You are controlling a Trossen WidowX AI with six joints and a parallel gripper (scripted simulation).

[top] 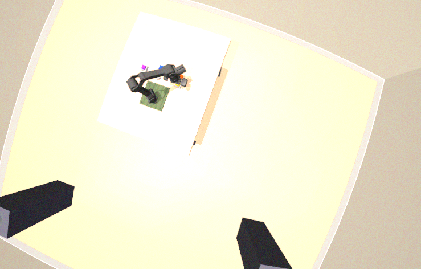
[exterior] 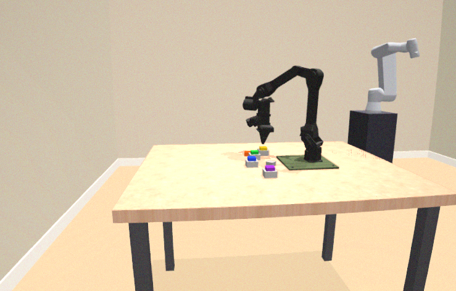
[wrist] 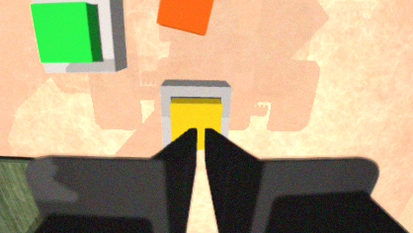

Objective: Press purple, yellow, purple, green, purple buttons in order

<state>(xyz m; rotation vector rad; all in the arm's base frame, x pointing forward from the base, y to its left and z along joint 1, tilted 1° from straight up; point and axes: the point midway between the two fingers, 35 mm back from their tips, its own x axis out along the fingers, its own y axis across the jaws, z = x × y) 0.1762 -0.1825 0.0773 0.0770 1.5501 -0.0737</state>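
The yellow button lies 2 cm below my gripper tip. Also, from my gripper tip: small grey block: 2 cm ahead, 20 cm to the left, 4 cm below; then orange block: 7 cm ahead, 4 cm below; then green button: 6 cm ahead, 7 cm to the left, 2 cm below.
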